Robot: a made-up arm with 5 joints.
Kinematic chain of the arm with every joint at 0, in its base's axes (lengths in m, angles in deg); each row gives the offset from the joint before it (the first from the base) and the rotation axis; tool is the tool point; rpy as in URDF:
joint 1: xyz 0.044 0 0.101 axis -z
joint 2: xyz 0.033 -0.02 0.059 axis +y
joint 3: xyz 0.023 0 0.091 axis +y
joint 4: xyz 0.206 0 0.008 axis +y
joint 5: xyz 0.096 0.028 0 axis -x
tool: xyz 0 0 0 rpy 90 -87.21 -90
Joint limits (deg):
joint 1: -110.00..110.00
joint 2: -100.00..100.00
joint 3: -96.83..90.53
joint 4: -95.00..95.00
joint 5: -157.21..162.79
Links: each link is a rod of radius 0.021 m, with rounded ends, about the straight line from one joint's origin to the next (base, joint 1, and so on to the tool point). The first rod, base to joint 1, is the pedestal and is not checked.
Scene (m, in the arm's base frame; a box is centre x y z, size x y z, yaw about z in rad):
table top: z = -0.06
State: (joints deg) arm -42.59 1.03 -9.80 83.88 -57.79
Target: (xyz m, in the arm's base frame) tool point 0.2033 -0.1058 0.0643
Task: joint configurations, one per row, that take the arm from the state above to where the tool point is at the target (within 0.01 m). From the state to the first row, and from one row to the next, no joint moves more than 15 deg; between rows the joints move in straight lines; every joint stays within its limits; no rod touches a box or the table.
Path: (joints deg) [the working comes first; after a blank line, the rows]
Joints at the target: 35.99 10.74 22.10 95.00 -57.79
Straight joint move there: clear.

1: -29.49 2.65 -4.48 85.73 -57.79
2: -16.40 4.27 0.83 87.59 -57.79
3: -3.30 5.89 6.15 89.44 -57.79
4: 9.80 7.51 11.47 91.29 -57.79
5: 22.89 9.12 16.79 93.15 -57.79
6: 35.99 10.74 22.10 95.00 -57.79

